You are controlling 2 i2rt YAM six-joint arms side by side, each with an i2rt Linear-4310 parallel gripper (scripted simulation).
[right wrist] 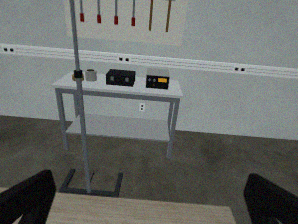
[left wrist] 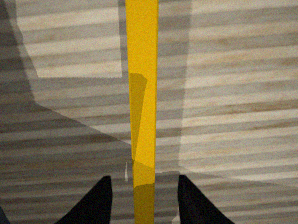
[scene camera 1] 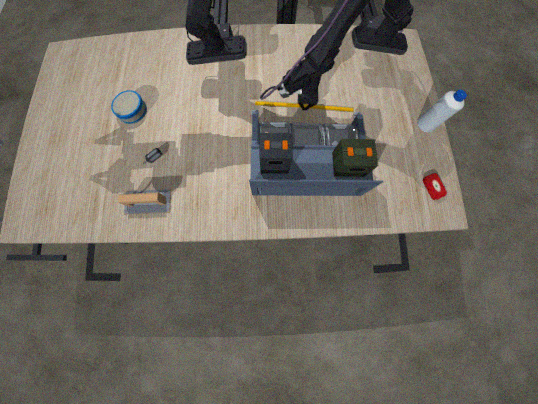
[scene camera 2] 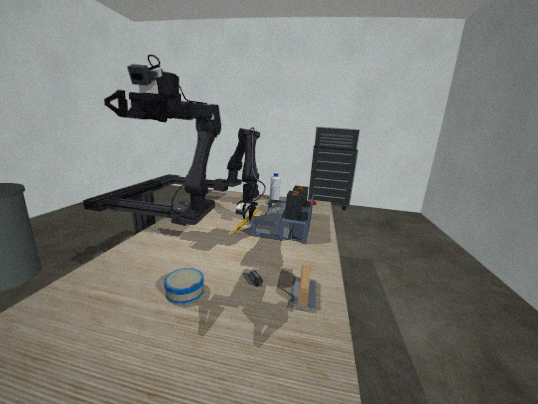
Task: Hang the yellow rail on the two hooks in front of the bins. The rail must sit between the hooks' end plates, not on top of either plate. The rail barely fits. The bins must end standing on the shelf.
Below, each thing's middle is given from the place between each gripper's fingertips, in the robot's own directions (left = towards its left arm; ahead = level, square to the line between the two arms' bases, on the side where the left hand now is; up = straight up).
Right now my left hand is 210 mm short of the blue-grey shelf (scene camera 1: 309,161), 30 mm to the left of it and 50 mm below it. Round my left hand: white bottle (scene camera 1: 451,102) (110 mm ahead, 480 mm to the left, 80 mm above); wooden-handled float (scene camera 1: 149,202) (310 mm ahead, 600 mm to the right, 20 mm above); blue-rimmed tin (scene camera 2: 183,286) (70 mm behind, 670 mm to the right, 10 mm above).
Right now the blue-rimmed tin is 52 cm below my right hand (scene camera 2: 122,103), 10 cm ahead of it and 5 cm to the left of it. The rest, counted from my right hand: white bottle: 120 cm to the left, 46 cm below, 28 cm ahead; then wooden-handled float: 52 cm below, 48 cm ahead, 12 cm to the left; then blue-grey shelf: 69 cm to the left, 48 cm below, 37 cm ahead.
